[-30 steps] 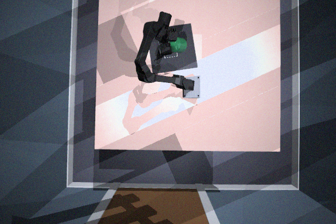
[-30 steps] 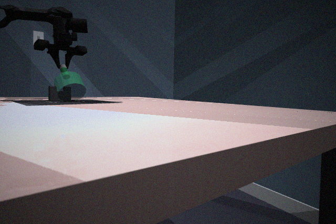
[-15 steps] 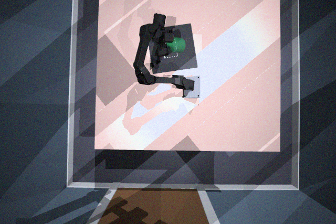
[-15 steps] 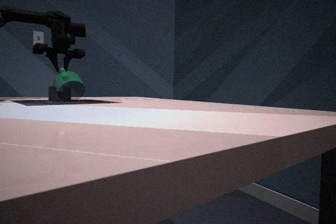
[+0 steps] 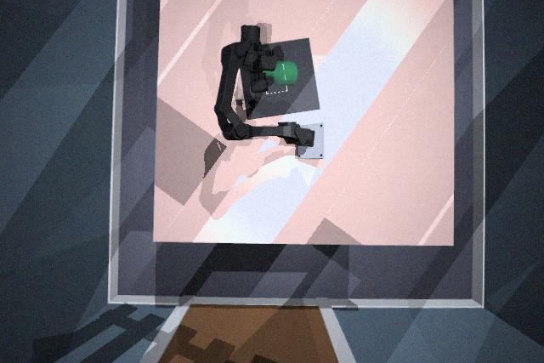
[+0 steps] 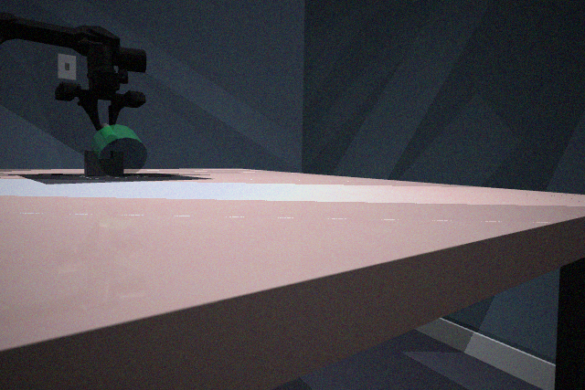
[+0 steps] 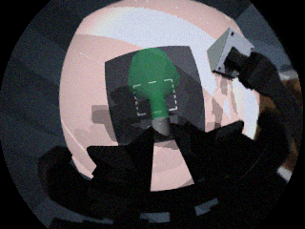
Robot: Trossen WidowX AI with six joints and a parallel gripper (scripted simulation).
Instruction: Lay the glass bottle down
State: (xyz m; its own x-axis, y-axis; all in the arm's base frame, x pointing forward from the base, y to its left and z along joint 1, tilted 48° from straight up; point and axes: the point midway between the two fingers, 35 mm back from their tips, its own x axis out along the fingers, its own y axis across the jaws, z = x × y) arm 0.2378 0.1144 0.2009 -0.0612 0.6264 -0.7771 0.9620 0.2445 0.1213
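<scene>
The green glass bottle lies 40 mm to the right of my gripper tip, 20 mm below it and 10 mm ahead of it. From my gripper tip the other things lie so: dark mat (110 mm below, 70 mm to the right, 20 mm ahead).
</scene>
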